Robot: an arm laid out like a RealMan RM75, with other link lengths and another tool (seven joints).
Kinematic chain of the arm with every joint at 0, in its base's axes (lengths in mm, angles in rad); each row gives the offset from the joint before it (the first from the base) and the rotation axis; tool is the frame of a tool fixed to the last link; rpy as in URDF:
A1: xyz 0 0 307.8 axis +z
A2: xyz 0 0 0 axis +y
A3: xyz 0 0 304.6 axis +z
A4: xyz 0 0 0 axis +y
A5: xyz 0 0 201.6 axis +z
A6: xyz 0 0 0 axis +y
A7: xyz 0 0 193 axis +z
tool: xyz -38 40 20 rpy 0 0.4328 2.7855
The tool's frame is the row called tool.
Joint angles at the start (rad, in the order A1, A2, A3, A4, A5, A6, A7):
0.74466, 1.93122, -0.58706, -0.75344, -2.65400, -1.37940, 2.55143
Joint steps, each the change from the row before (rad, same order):
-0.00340, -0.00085, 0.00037, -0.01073, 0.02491, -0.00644, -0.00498
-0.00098, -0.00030, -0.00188, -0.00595, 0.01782, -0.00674, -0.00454
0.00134, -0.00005, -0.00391, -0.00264, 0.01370, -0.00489, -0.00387
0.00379, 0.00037, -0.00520, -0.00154, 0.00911, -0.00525, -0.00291
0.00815, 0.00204, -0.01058, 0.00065, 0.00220, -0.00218, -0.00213
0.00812, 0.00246, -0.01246, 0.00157, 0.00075, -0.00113, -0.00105
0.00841, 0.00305, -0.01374, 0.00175, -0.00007, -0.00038, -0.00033
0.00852, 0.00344, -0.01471, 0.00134, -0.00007, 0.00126, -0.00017
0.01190, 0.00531, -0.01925, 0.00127, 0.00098, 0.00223, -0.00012
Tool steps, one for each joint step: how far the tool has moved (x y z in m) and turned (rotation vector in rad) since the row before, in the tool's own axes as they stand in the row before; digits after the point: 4 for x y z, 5 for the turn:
0.0053, -0.0019, -0.0016, 0.01081, 0.02147, 0.00259
0.0034, -0.0027, -0.0006, 0.01209, 0.01220, 0.00034
0.0027, -0.0031, 0.0004, 0.01201, 0.00753, -0.00194
0.0024, -0.0037, 0.0011, 0.01241, 0.00294, -0.00437
0.0017, -0.0049, 0.0030, 0.01283, -0.00465, -0.01157
0.0010, -0.0049, 0.0033, 0.01204, -0.00718, -0.01187
0.0007, -0.0051, 0.0037, 0.01177, -0.00844, -0.01247
0.0009, -0.0050, 0.0039, 0.01088, -0.00799, -0.01381
0.0017, -0.0070, 0.0054, 0.01503, -0.00881, -0.01843

